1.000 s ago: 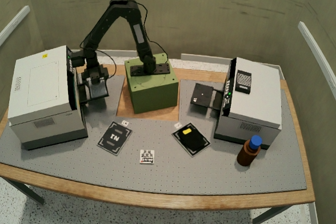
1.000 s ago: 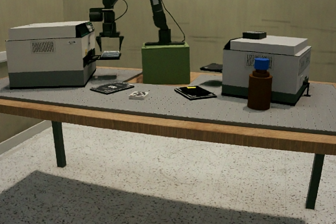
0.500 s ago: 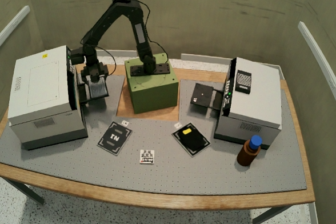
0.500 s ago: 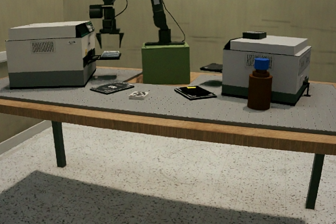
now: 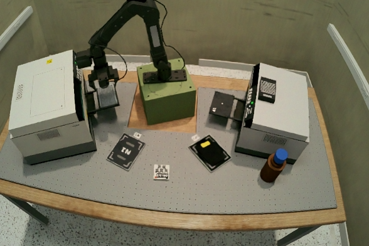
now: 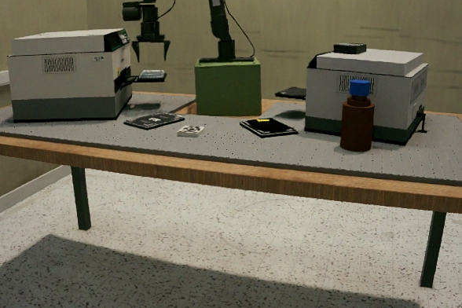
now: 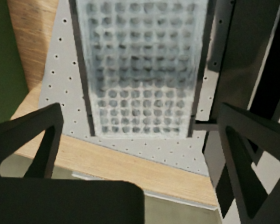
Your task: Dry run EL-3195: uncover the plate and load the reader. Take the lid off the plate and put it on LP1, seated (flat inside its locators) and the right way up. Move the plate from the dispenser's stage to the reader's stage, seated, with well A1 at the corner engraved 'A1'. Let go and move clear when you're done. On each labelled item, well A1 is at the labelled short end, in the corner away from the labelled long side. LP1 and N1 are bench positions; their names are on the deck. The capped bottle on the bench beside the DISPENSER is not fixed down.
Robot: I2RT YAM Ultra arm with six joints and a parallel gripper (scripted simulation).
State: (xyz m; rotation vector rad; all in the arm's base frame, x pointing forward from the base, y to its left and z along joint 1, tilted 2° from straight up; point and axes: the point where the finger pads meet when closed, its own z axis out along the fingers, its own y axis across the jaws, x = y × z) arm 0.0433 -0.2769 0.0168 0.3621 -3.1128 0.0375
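My hand is 60 mm above the clear well plate. The rest, counted from my hand: lid (460 mm to the left, 270 mm ahead, 160 mm below).
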